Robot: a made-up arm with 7 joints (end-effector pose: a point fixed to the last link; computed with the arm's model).
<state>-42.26 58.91 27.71 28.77 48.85 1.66 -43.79</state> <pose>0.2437 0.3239 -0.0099 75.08 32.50 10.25</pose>
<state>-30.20 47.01 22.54 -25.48 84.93 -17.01 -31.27</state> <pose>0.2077 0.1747 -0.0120 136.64 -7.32 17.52</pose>
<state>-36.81 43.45 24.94 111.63 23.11 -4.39 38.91</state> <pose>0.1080 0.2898 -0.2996 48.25 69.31 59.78</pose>
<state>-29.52 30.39 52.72 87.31 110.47 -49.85 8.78</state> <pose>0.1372 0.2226 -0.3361 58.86 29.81 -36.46</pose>
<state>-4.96 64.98 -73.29 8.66 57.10 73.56 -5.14</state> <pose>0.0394 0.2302 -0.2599 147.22 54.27 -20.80</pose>
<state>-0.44 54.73 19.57 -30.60 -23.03 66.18 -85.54</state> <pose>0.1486 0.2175 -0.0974 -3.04 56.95 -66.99</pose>
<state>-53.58 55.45 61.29 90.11 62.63 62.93 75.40</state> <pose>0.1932 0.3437 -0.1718 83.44 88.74 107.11</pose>
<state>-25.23 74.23 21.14 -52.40 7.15 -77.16 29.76</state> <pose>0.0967 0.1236 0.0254 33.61 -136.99 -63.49</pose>
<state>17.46 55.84 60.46 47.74 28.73 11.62 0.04</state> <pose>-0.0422 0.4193 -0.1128 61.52 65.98 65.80</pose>
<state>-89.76 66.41 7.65 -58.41 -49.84 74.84 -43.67</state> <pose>0.1173 0.0831 0.1282 68.66 -22.19 -53.73</pose>
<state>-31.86 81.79 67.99 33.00 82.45 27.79 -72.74</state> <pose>0.0687 0.3889 0.1193 37.38 63.06 55.93</pose>
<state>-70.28 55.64 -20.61 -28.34 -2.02 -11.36 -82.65</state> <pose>0.2272 0.0567 0.0699 109.50 -31.44 -88.68</pose>
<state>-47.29 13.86 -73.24 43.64 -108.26 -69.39 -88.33</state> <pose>0.2507 -0.0124 -0.2821 -27.72 -40.18 -81.10</pose>
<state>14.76 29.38 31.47 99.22 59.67 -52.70 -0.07</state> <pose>-0.1826 0.2181 -0.3100 24.50 78.31 -21.85</pose>
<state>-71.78 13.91 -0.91 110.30 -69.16 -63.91 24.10</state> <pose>0.3201 0.1070 -0.2276 -26.28 -10.16 74.36</pose>
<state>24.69 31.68 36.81 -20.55 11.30 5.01 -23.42</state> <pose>0.0396 0.2514 -0.1481 52.41 26.20 2.89</pose>
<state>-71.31 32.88 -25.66 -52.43 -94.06 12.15 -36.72</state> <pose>0.1586 -0.0097 0.0365 -16.91 -38.19 -142.66</pose>
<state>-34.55 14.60 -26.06 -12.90 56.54 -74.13 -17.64</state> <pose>0.1940 -0.0309 -0.1475 68.50 -102.12 -74.22</pose>
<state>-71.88 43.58 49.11 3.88 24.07 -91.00 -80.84</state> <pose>0.2026 0.2198 0.0830 142.52 -50.07 1.79</pose>
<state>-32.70 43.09 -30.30 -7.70 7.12 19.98 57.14</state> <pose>0.2483 0.0922 -0.1658 49.09 -26.04 29.04</pose>
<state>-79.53 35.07 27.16 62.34 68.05 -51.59 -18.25</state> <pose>0.3817 0.1755 -0.0172 78.58 -28.12 -19.60</pose>
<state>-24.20 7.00 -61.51 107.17 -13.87 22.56 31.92</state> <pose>0.0468 0.1434 -0.3897 92.23 86.86 4.72</pose>
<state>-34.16 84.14 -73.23 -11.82 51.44 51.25 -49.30</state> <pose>0.1685 0.2165 -0.1514 126.73 77.08 -34.68</pose>
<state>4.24 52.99 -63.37 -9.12 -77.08 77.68 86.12</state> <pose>-0.0390 0.1207 -0.2626 83.88 102.06 -15.07</pose>
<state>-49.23 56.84 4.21 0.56 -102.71 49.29 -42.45</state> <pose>0.2750 0.1767 0.0000 -38.26 3.19 -82.47</pose>
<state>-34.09 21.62 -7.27 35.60 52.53 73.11 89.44</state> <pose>0.2493 0.1497 -0.2587 124.99 -0.80 95.14</pose>
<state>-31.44 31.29 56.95 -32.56 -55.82 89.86 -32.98</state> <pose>0.1597 0.2135 -0.0527 -20.94 9.62 -34.20</pose>
